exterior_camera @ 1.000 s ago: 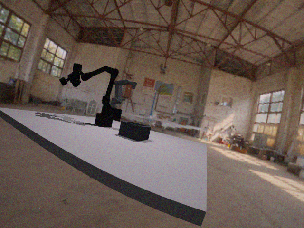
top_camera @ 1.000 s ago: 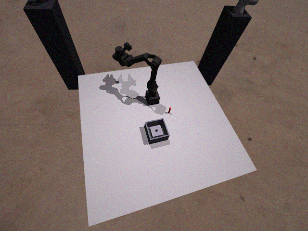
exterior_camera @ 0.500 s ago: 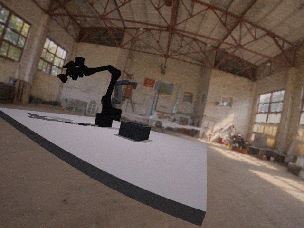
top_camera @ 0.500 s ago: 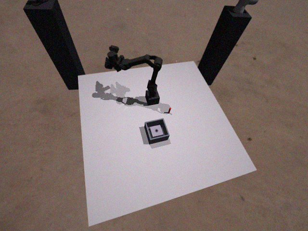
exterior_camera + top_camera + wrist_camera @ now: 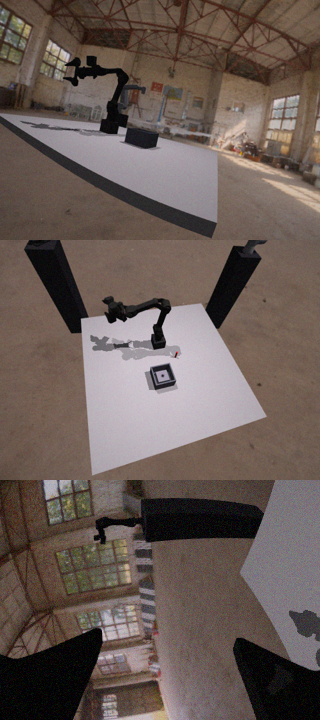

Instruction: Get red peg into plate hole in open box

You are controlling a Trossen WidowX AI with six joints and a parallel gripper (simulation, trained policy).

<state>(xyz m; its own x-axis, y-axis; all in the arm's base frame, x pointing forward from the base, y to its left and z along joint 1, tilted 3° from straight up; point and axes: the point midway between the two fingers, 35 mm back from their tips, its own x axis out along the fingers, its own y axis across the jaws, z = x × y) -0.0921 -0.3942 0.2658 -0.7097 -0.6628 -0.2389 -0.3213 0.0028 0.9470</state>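
My gripper tip is 260 mm short of the red peg, 560 mm to the right of it and 320 mm above it. Also, from my gripper tip: plate (450 mm ahead, 410 mm to the left, 310 mm below); dark box (450 mm ahead, 410 mm to the left, 330 mm below).
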